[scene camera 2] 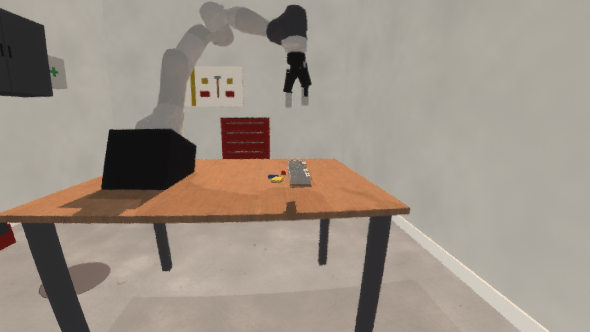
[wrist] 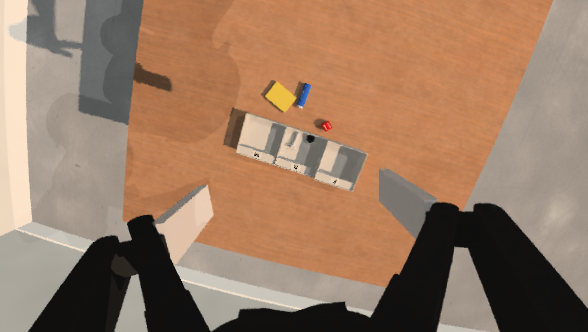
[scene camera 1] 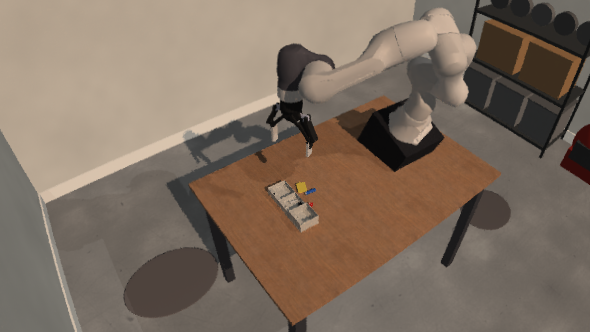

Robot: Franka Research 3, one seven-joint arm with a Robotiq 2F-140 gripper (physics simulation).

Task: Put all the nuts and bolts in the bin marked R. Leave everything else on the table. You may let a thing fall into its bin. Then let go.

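Observation:
The light grey tray [scene camera 1: 310,224] [scene camera 2: 300,183] [wrist: 345,185] has three bins in a row. The middle bin, marked R [wrist: 286,162], holds a dark nut [wrist: 310,138] near its back wall and a pale, bolt-like piece [wrist: 292,139] beside it. The letters are small in the wrist view. My gripper [scene camera 1: 292,146] [scene camera 2: 297,104] [wrist: 294,193] is wide open and empty, high above the table and apart from the tray. No nut or bolt shows outside the tray.
A yellow block [scene camera 1: 301,187] [scene camera 2: 277,179] [wrist: 280,96], a blue battery [scene camera 1: 310,191] [scene camera 2: 273,176] [wrist: 304,95] and a red die [scene camera 1: 311,204] [scene camera 2: 283,172] [wrist: 327,126] lie on the table [scene camera 1: 390,210] beside the tray's long side. The arm's black base [scene camera 2: 135,160] stands on the table.

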